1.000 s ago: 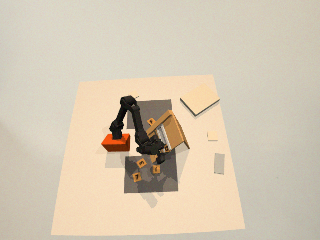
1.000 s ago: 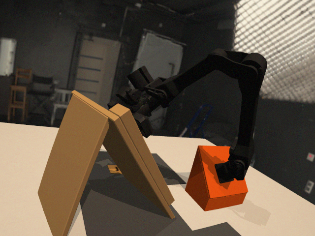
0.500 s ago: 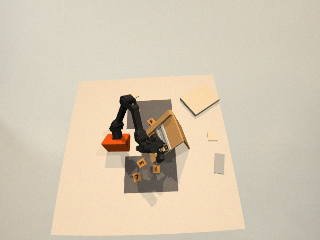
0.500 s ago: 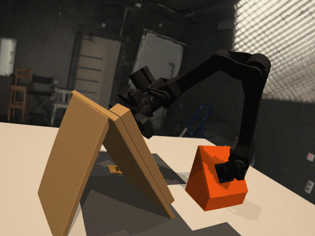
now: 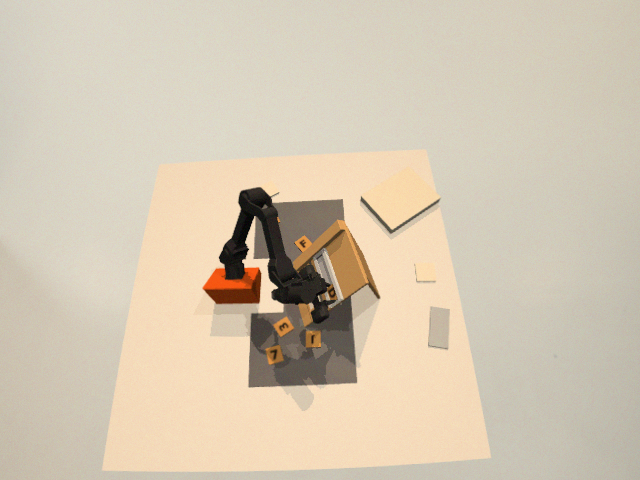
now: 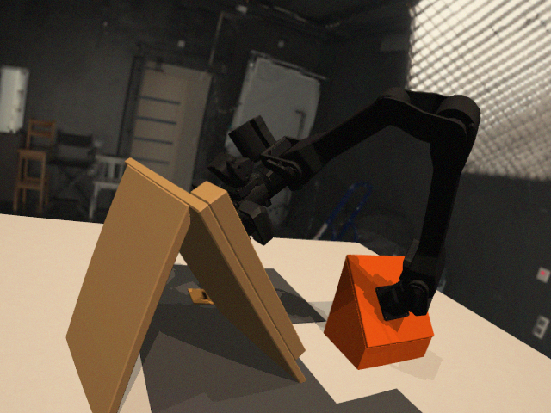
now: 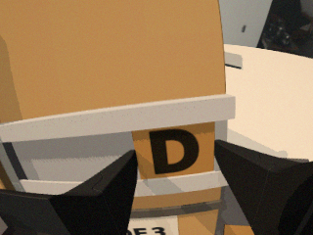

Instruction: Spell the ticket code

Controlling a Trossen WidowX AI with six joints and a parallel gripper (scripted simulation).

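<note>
The white ticket is 80 mm below my gripper tip, 70 mm behind it and 30 mm to the left of it. The rest, counted from my gripper tip: cream slab 460 mm to the left, 330 mm ahead, 150 mm below; then d tile right at my gripper tip; then grey plate 390 mm ahead, 160 mm below, 110 mm to the right.
</note>
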